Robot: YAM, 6 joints.
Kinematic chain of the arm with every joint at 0, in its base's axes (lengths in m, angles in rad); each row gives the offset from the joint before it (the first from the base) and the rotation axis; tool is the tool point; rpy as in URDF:
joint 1: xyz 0 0 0.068 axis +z
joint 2: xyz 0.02 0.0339 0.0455 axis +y
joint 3: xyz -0.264 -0.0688 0 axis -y
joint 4: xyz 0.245 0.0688 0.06 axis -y
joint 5: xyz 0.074 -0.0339 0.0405 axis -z
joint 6: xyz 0.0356 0 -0.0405 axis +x
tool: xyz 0 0 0 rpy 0 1.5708 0
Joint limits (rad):
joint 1: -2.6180..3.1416
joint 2: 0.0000..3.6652
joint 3: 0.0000..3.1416
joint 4: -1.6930..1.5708
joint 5: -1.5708..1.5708
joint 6: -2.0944..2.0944
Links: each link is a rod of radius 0.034 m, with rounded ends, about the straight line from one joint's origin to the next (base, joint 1, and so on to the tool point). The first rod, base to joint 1, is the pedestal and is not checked.
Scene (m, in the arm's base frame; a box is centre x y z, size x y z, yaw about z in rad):
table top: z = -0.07
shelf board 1: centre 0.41 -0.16 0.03 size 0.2 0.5 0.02 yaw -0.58
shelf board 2: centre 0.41 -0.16 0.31 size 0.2 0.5 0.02 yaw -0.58
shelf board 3: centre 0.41 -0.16 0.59 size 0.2 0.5 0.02 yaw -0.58
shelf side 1: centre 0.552 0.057 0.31 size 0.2 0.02 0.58 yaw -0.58
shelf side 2: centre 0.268 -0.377 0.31 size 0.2 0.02 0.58 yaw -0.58
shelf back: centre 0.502 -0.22 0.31 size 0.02 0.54 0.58 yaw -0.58
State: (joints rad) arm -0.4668 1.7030 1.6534 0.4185 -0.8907 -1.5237
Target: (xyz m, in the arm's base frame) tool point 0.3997 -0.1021 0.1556
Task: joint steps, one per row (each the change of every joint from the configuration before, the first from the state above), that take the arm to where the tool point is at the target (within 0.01 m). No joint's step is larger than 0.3 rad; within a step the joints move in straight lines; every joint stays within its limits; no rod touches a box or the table.
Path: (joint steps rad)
1: 0.0329 -0.2841 -0.2344 -0.0541 -0.0566 0.0000
2: 0.0330 -0.2842 -0.2344 -0.0541 -0.0566 0.0000
3: 0.0922 0.0900 -0.2207 -0.0848 -0.0187 0.0000
4: 0.0922 0.0900 -0.2207 -0.0847 -0.0186 0.0000
5: 0.0922 0.0900 -0.2207 -0.0848 -0.0186 0.0000
6: -0.0648 0.1938 0.2011 0.0730 0.0480 0.0000
7: -0.0647 0.1938 0.2011 0.0730 0.0481 0.0000
8: -0.0648 0.1939 0.2012 0.0730 0.0480 0.0000

